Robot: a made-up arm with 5 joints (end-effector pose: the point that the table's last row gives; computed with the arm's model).
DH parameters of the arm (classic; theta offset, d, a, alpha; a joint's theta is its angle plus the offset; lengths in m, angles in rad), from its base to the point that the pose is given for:
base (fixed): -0.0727 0 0.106 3.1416
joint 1: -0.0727 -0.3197 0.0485 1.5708
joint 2: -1.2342 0 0.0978 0
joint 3: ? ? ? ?
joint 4: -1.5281 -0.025 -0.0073 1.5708
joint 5: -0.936 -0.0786 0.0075 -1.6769
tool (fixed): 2.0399 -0.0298 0 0
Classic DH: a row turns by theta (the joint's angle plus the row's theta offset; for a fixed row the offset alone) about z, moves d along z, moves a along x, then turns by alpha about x.
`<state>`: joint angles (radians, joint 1 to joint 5).
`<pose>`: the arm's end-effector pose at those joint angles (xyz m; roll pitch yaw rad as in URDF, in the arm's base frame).
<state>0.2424 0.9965 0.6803 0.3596 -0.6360</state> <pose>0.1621 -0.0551 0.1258 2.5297 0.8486 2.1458</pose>
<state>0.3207 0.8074 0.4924 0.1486 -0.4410</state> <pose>0.2488 -0.0953 0.1228 1.5383 1.1250 1.4135</pose>
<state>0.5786 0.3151 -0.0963 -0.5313 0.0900</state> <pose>0.3721 -0.2417 0.3682 -0.7328 0.0799 -0.2982</pose>
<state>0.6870 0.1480 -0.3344 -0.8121 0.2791</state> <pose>0.3143 -0.2474 0.4969 -1.0594 -0.5474 -0.4490</pose>
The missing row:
joint 3: 1.1915 0 0.1664 0
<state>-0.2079 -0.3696 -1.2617 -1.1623 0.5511</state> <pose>0.0791 -0.0698 0.6195 2.0493 -0.8179 -3.0542</pose>
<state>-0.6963 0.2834 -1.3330 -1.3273 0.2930</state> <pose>0.2478 0.0417 0.6130 2.6674 -1.1580 -2.9542</pose>
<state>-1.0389 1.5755 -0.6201 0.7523 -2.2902</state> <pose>0.2128 0.1845 0.0823 1.8511 1.2262 1.2052</pose>
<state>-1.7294 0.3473 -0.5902 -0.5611 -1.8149</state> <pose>0.0524 0.3288 0.4790 0.6564 -1.1286 2.3810</pose>
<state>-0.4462 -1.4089 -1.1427 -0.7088 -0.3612</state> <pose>-0.1100 -0.1555 0.4777 2.8907 -0.1067 -3.1201</pose>
